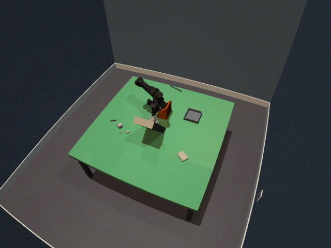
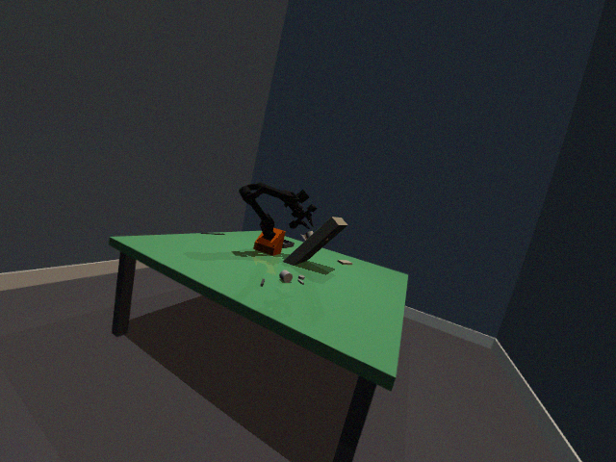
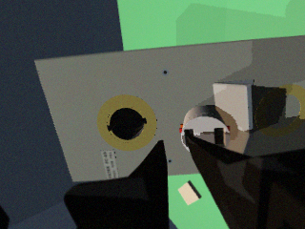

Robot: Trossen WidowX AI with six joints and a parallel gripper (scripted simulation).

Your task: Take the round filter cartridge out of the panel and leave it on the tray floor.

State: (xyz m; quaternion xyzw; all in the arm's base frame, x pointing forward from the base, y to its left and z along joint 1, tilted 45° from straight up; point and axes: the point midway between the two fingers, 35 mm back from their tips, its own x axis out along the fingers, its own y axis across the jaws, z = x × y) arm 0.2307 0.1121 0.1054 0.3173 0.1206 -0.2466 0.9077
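The round filter cartridge is 4 cm below my gripper tip. From my gripper tip the other things lie so: tan service panel: 4 cm ahead, 7 cm below; grey tray: 34 cm behind, 28 cm to the left, 21 cm below; tan block: 16 cm ahead, 36 cm to the left, 21 cm below.
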